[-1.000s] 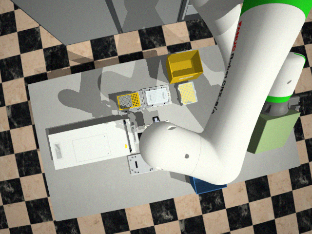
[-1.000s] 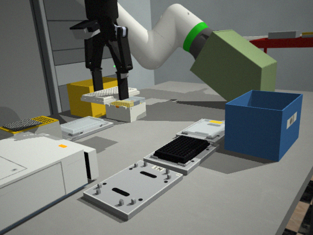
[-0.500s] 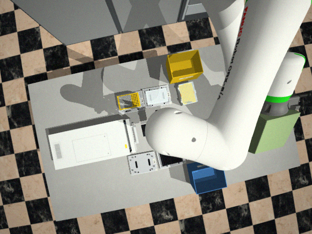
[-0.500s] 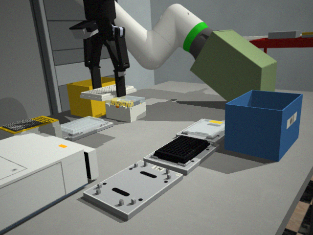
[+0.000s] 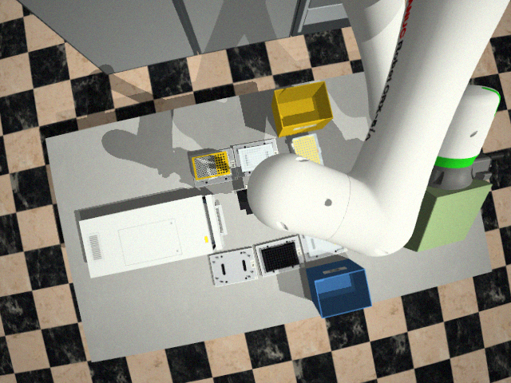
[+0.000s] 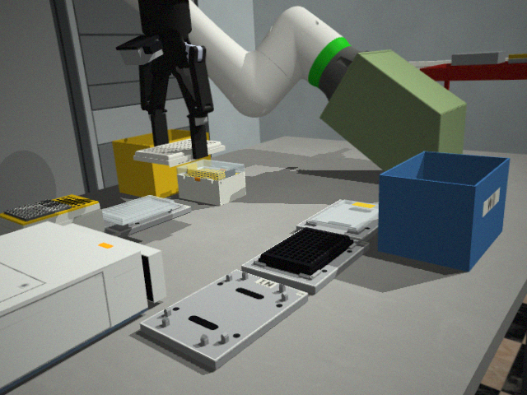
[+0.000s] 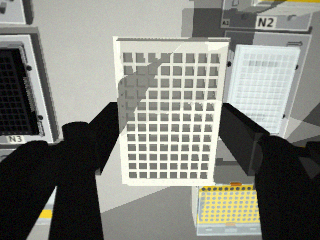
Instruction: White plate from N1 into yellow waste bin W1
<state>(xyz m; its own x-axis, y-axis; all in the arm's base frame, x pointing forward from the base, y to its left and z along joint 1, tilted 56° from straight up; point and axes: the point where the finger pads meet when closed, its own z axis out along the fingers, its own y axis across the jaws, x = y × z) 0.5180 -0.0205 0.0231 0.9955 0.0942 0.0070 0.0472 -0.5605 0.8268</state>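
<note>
Right now my hand is 280 mm to the left of the yellow waste bin W1, 170 mm past it and 130 mm above it. Round my hand: yellow-grey rack 170 mm ahead, 130 mm to the right, 110 mm below; white plate 20 mm below; clear plate 150 mm below, 140 mm to the right, 10 mm ahead.
</note>
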